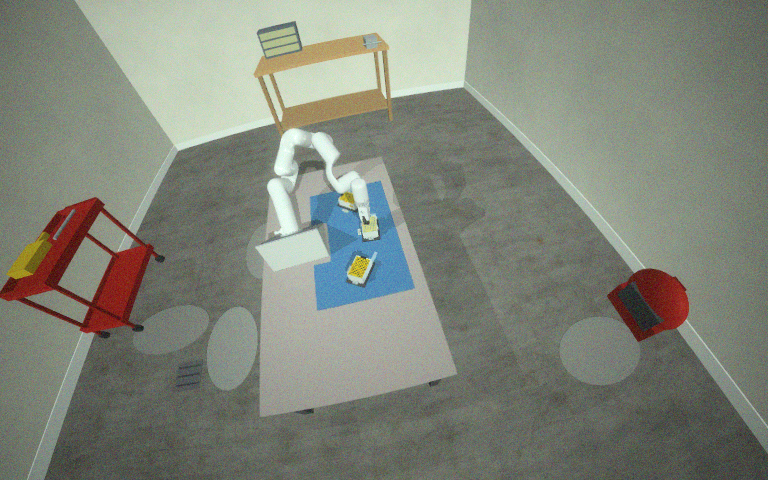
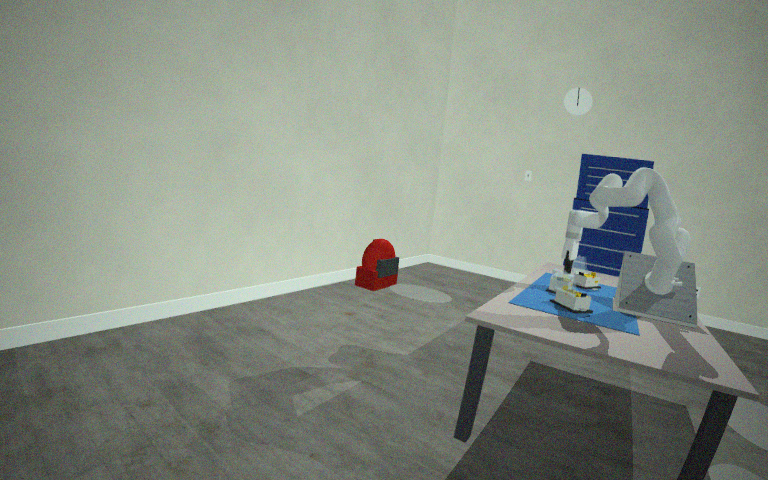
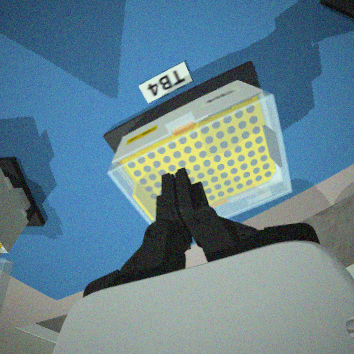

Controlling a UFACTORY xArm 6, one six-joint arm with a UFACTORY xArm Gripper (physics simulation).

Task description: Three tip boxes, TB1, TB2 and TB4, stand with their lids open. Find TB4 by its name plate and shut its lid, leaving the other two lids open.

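Places are measured from the arm's base along level axes (x right, y up, z back), in metres.
Pixels of known places: gripper, fingertip midpoint: (image 1: pixel 366 223) (image 2: pixel 566 274) (image 3: pixel 180 186); arm's base at its link origin: (image 1: pixel 291 233) (image 2: pixel 658 283).
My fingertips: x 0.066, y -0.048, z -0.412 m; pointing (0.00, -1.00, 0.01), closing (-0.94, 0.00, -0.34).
For each thing: its top centre in the pictures, then the offset to it from my fingertips. "spot": a spot on its surface instead. Level surfaces: height alone.
- tip box TB4 at its top centre: (image 3: pixel 202 170) (image 2: pixel 565 276) (image 1: pixel 366 222) dz -0.004, dx -0.017, dy -0.007 m
- second box at its top centre: (image 1: pixel 356 265) (image 2: pixel 589 274) dz +0.129, dx +0.232, dy -0.018 m
- third box at a spot on its surface: (image 2: pixel 572 300) spot: dz +0.029, dx -0.339, dy -0.043 m
- blue mat at its surface level: dy -0.085 m
- table at its surface level: dy -0.087 m
The tip box TB4 (image 3: pixel 235 145) (image 1: pixel 370 230) (image 2: pixel 560 282) has a yellow rack, with its name plate (image 3: pixel 166 82) beside its front. Its clear lid (image 3: pixel 281 160) lies over the rack and looks down; a small gap cannot be ruled out. My gripper (image 3: pixel 180 186) (image 1: pixel 366 221) (image 2: pixel 567 270) is shut and empty, its tips over the lid; contact cannot be told. A second box (image 1: pixel 359 268) (image 2: pixel 587 279) has its clear lid (image 1: pixel 373 257) (image 2: pixel 579 263) standing open. A third box (image 1: pixel 346 201) (image 2: pixel 572 300) is partly behind the arm; its lid is unclear. Their plates are unreadable.
The boxes stand on a blue mat (image 1: pixel 334 297) (image 2: pixel 617 324) on the table (image 1: pixel 351 350) (image 2: pixel 498 316). A pale upright panel (image 1: pixel 294 250) (image 2: pixel 634 300) stands by the arm's base. A red cart (image 1: pixel 116 288), a wooden bench (image 1: pixel 322 53) and a red helmet-like object (image 1: pixel 659 300) (image 2: pixel 376 254) are away from the table.
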